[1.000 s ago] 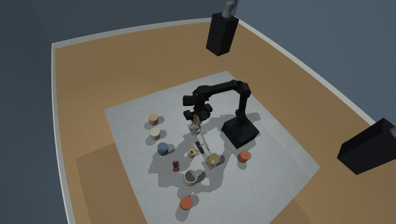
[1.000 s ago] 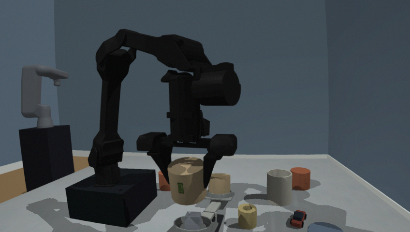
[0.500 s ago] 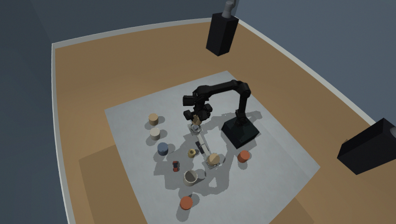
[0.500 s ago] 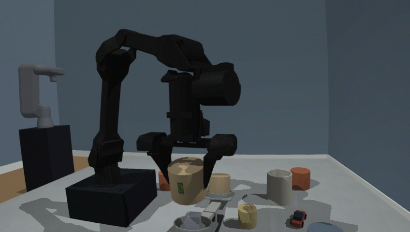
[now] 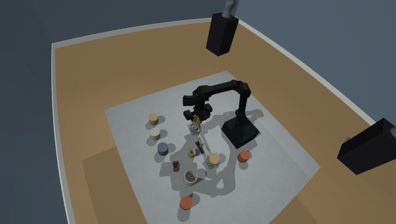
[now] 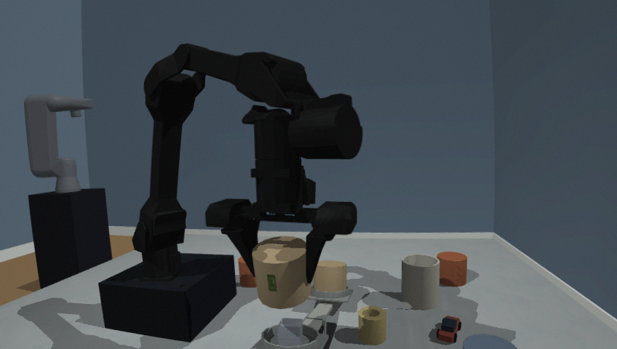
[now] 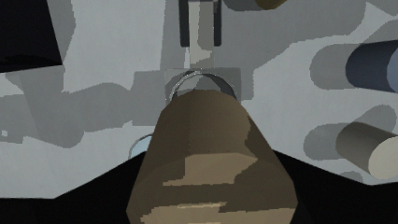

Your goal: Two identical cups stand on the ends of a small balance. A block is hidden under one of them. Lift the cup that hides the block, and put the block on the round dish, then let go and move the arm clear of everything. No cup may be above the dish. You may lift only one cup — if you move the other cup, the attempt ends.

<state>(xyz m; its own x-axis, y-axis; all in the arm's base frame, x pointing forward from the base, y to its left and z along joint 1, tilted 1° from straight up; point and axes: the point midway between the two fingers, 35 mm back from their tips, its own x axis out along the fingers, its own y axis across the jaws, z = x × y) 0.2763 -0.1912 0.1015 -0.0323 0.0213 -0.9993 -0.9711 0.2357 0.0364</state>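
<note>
Right now my gripper tip is 80 mm above the grey block, 10 mm to the right of it and 10 mm short of it. Round my gripper tip: balance beam: 130 mm to the left, 130 mm below, 40 mm ahead; pale blue round dish: 170 mm below, 100 mm behind, 80 mm to the right; small grey balance: 150 mm below, 130 mm to the left, 40 mm ahead.
</note>
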